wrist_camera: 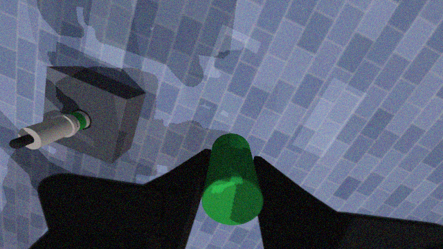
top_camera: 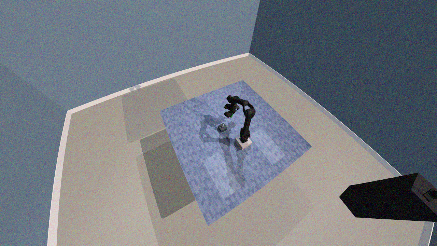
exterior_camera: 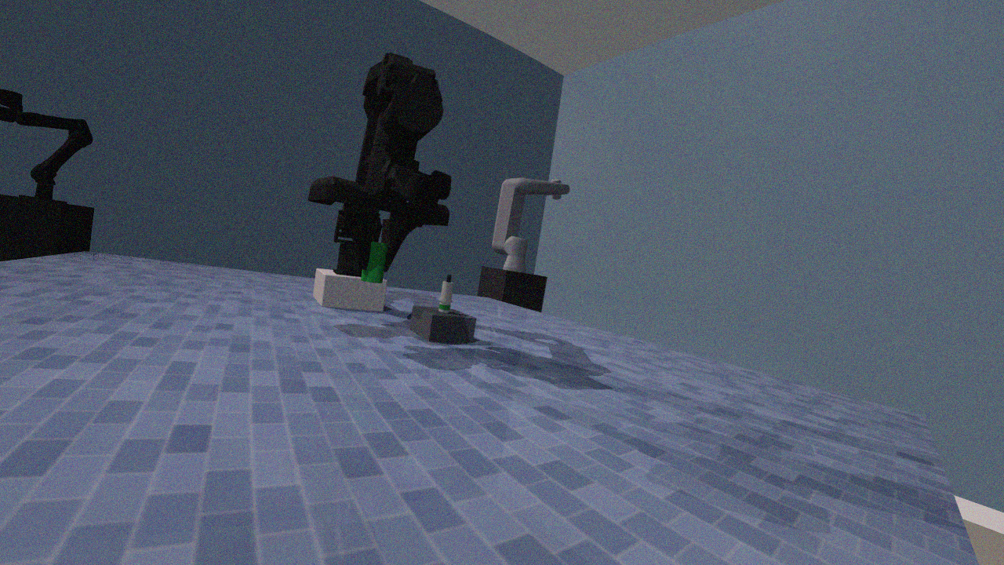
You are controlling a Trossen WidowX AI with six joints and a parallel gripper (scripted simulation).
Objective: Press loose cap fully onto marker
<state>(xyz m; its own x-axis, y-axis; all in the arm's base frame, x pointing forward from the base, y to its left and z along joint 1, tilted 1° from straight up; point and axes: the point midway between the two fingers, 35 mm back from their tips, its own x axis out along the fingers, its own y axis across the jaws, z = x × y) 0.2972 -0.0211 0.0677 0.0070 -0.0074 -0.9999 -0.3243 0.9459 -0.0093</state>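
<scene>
The grey holder block is 6 cm behind my gripper tip, 13 cm to the left of it and 7 cm below it. Round my gripper tip: green cap 1 cm above.
</scene>
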